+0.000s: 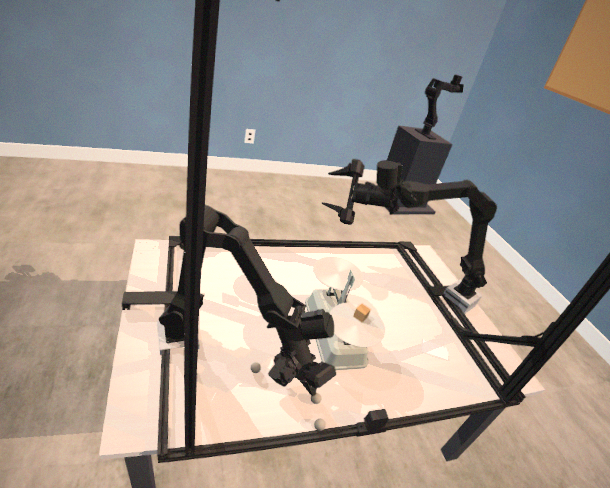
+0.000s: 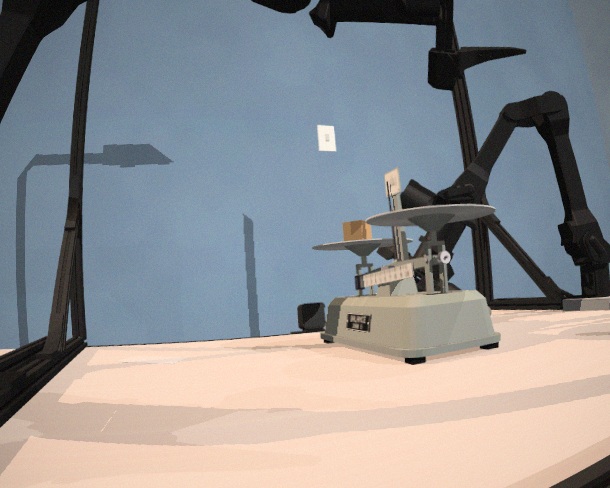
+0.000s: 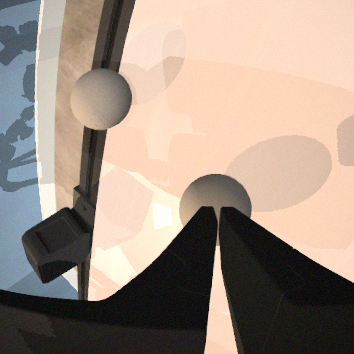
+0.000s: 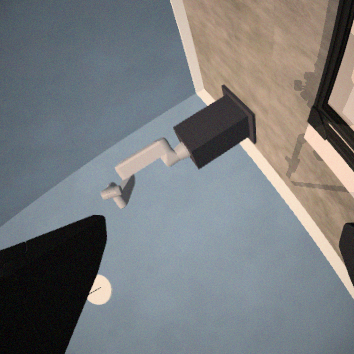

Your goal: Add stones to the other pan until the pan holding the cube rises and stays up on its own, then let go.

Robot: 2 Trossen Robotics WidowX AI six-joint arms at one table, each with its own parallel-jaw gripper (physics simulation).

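Places are measured from the left arm's base along level axes (x right, y ahead, z up), in centimetres.
Pixels of known places: left gripper, fingertip midpoint: (image 1: 313,394) (image 3: 215,218); right gripper, fingertip midpoint: (image 1: 325,188) (image 2: 529,7) (image 4: 230,233); left arm's base at its link origin: (image 1: 177,332) (image 2: 596,296); right arm's base at its link origin: (image 1: 464,291).
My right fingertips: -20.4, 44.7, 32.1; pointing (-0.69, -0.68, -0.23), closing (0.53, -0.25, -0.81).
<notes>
For each thing: its top centre in the pictures, then the offset to it from my right fingertips, as dx, dy, dz. "spot": a spot on its surface instead.
- orange cube at its top centre: (image 2: 356,222) (image 1: 363,308) +34.3, +0.6, -16.8
- lower pan at its top centre: (image 2: 362,244) (image 1: 356,323) +36.3, -1.6, -19.8
- dark box at a spot on its surface: (image 3: 59,240) (image 1: 367,417) spot: +55.9, -5.1, -31.0
- balance's upright scale plate at a spot on its surface: (image 2: 392,182) (image 1: 351,278) spot: +26.7, -0.6, -12.6
An orange cube (image 1: 361,312) (image 2: 356,230) rests on the lower pan (image 1: 351,331) (image 2: 329,246) of a pale green balance (image 1: 345,357) (image 2: 442,323). The other pan (image 1: 329,265) (image 2: 432,213) is raised and bare. Three round grey stones lie on the table: one stone (image 1: 255,367) at the left, one stone (image 1: 315,398) (image 3: 215,190) at my left fingertips, one stone (image 1: 320,424) (image 3: 101,99) by the front rail. My left gripper (image 1: 313,392) (image 3: 215,218) is shut with nothing between its fingers, tips over the middle stone. My right gripper (image 1: 326,188) (image 4: 230,233) is open and empty, high up.
A black frame rail (image 1: 284,441) runs along the table's front edge and carries a dark box (image 1: 376,421) (image 3: 59,240). A black upright post (image 1: 195,203) stands at the left. The balance's upright scale plate (image 1: 349,285) (image 2: 392,182) rises beside the pans.
</notes>
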